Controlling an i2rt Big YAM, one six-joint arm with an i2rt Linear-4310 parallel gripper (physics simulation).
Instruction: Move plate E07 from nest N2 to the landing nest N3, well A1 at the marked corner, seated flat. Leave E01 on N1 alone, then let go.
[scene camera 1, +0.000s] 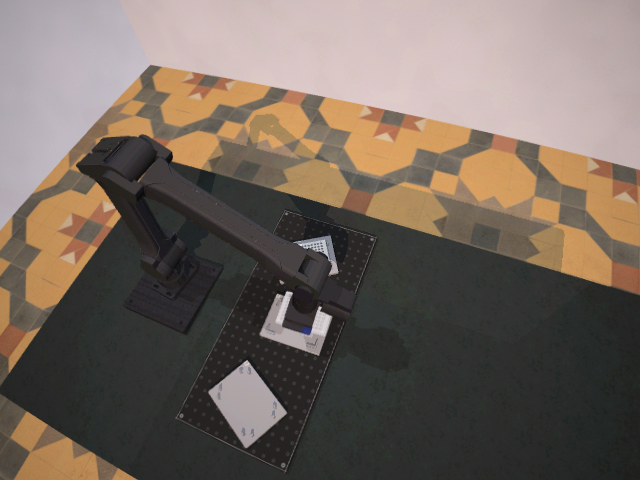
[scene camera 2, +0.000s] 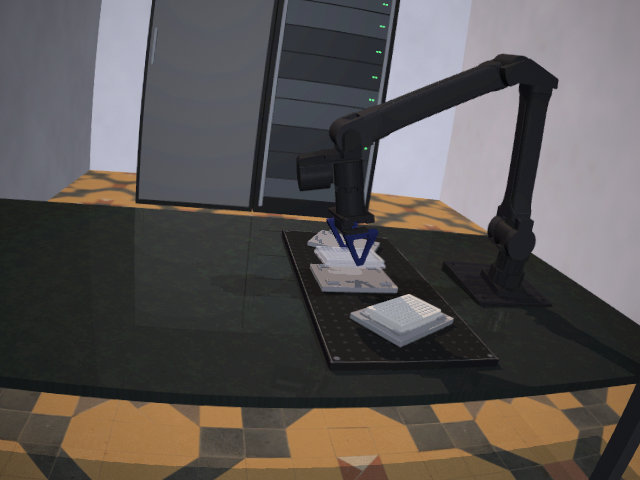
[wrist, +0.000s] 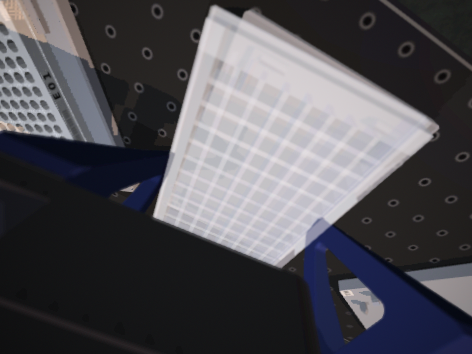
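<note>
A white gridded plate, taken as E07, is between the blue fingers of my gripper, which is shut on it. The plate is over the middle nest, roughly in line with it; the gap below is hard to judge. That nest's corner marks show, but its name and A1 mark are unreadable. Plate E01 sits on its own nest, partly hidden by the arm in scene camera 1. The held plate's label is unreadable.
A bare, turned nest lies at the other end of the perforated black board. The arm's base stands beside the board. A tall rack cabinet is behind the table in scene camera 2.
</note>
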